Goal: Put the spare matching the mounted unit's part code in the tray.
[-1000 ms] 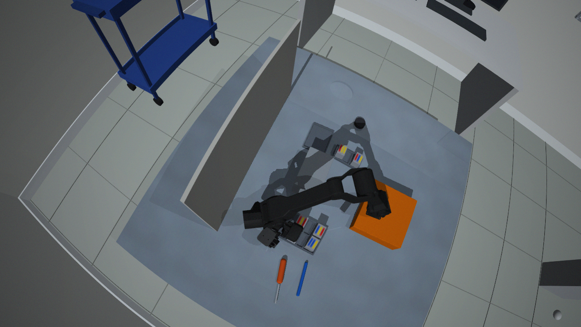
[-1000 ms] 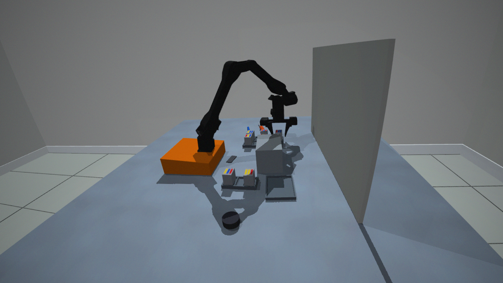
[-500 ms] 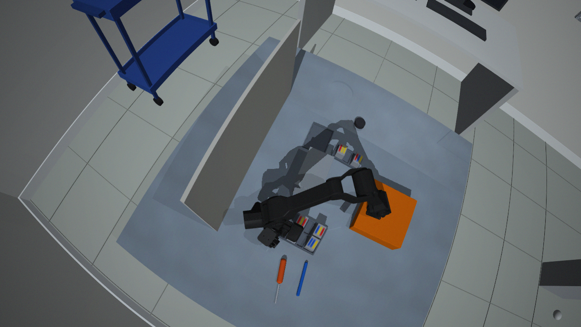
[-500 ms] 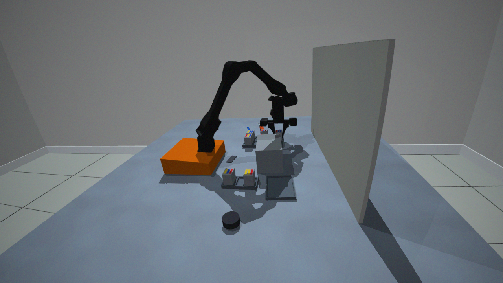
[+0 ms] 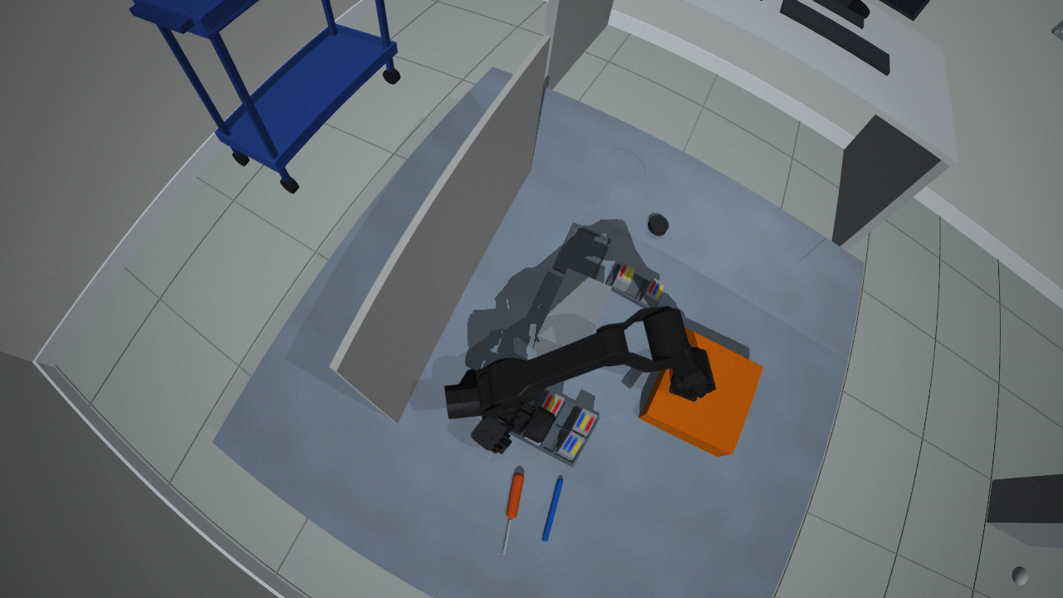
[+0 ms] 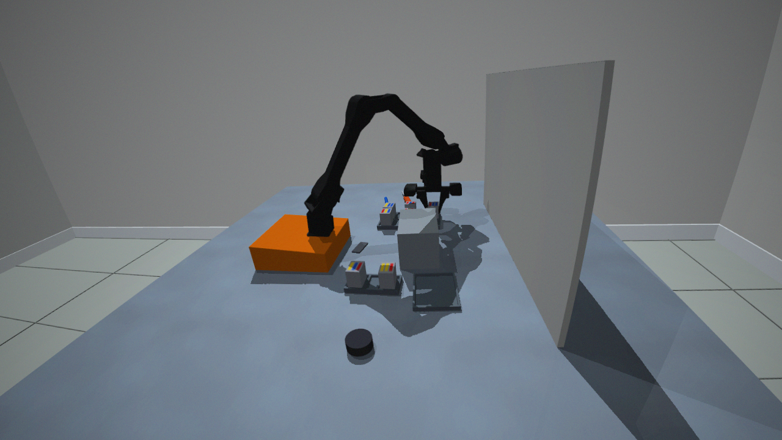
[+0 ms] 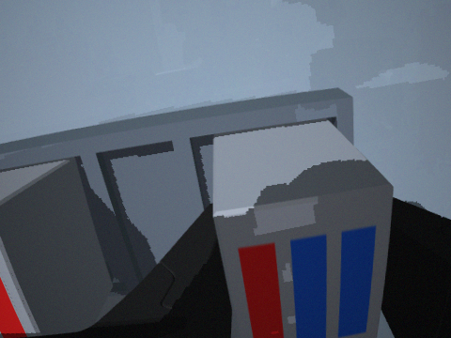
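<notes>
Right now the dark tray is 41 cm to the right of my gripper tip, 1 cm below it and 1 cm behind it. Also, from my gripper tip: grey spare (2 cm above); blue pen (17 cm behind, 15 cm to the left, 1 cm below); mounted unit (23 cm to the right, 5 cm behind, 3 cm above).
</notes>
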